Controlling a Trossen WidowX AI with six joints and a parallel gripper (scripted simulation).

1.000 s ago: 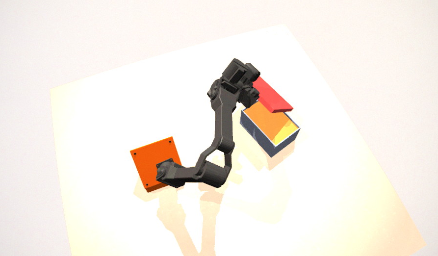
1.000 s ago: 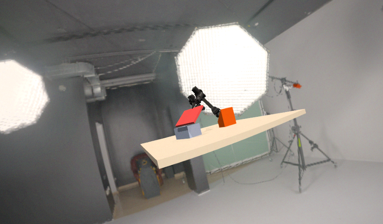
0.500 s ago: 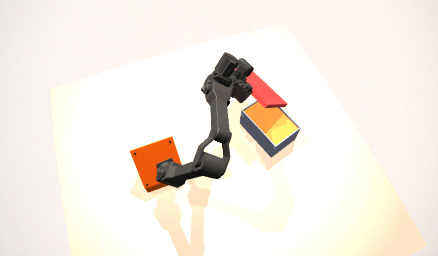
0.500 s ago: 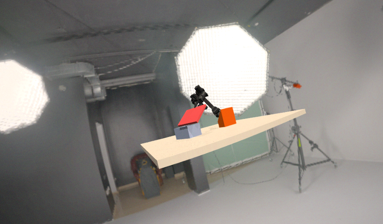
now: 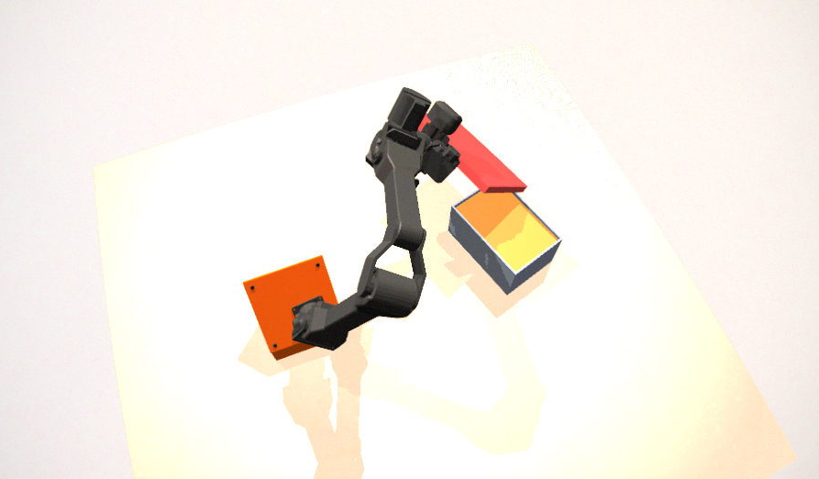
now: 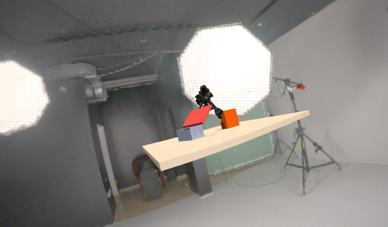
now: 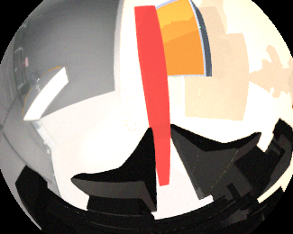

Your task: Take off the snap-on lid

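Right now my gripper tip is 60 mm short of the lid, 10 mm to the right of it and 50 mm above it. Round my gripper tip: storage box (80 mm ahead, 140 mm to the right, 180 mm below).
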